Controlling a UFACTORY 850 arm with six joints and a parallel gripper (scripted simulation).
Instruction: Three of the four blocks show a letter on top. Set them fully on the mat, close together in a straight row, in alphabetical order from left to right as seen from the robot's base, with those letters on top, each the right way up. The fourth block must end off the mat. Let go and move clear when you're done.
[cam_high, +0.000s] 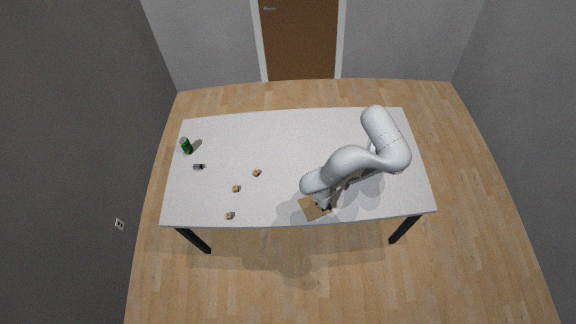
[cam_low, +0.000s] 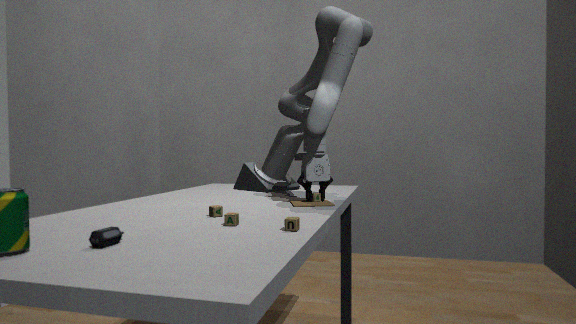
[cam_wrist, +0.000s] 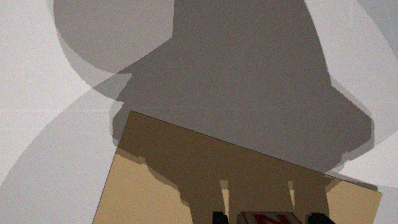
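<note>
Now: hand 30 mm short of the mat and 20 mm above it. The rest, counted from my hand: can: 870 mm ahead, 330 mm to the right, 40 mm above; black object: 750 mm ahead, 210 mm to the right, 10 mm below.
</note>
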